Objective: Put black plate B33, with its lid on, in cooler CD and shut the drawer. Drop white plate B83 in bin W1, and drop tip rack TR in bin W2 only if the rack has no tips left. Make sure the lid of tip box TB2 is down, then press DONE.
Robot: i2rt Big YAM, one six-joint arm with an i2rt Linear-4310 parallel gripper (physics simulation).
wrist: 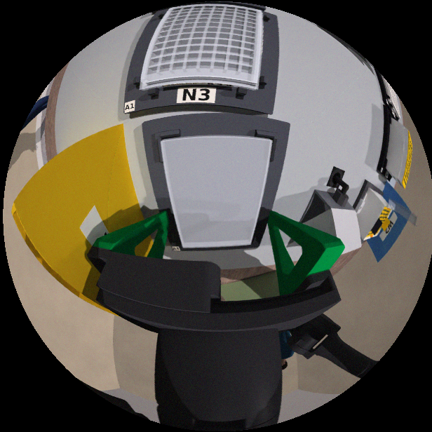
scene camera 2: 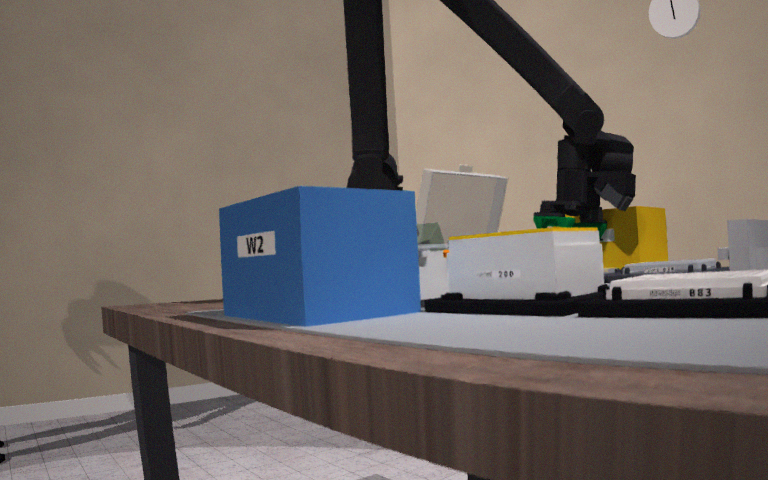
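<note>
My gripper (scene camera 2: 576,224) (wrist: 218,216) is open and empty. In the wrist view its green fingers straddle the near end of a smooth pale plate or lid (wrist: 217,185) in a dark nest, with no plate label readable; height above it is unclear. Yellow bin W1 (scene camera 2: 640,240) (wrist: 85,175) stands beside it. White plate B83 (scene camera 2: 685,283) sits on a black nest at the right of the scene view. Blue bin W2 (scene camera 2: 356,254) (wrist: 376,249) is at the left there. A tip box's translucent lid (scene camera 2: 464,203) stands raised. Plate B33, cooler CD and the DONE button cannot be made out.
A white box marked 200 (scene camera 2: 498,271) with a yellow top edge stands between bin W2 and plate B83. A gridded plate (wrist: 205,47) lies in nest N3 (wrist: 240,105). A grey box (wrist: 327,215) stands right of the fingers, with a small black fixture (wrist: 337,177) near it.
</note>
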